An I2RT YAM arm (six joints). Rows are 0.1 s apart.
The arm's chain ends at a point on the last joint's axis. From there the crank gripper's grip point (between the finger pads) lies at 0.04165 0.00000 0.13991 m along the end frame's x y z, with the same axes.
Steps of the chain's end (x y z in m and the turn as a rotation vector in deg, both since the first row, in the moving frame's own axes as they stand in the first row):
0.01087, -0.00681, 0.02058, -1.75, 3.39, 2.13
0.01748, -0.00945, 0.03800, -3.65, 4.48, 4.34
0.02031, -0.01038, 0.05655, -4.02, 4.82, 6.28
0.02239, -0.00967, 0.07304, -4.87, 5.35, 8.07
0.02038, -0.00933, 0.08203, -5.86, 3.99, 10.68
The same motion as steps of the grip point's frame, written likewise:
0.01896, -0.00088, 0.01778, -1.75, 3.39, 2.13
0.02781, 0.00290, 0.03394, -3.65, 4.48, 4.34
0.03110, 0.00447, 0.05206, -4.02, 4.82, 6.28
0.03395, 0.00874, 0.06781, -4.87, 5.35, 8.07
0.02789, 0.01332, 0.07769, -5.86, 3.99, 10.68

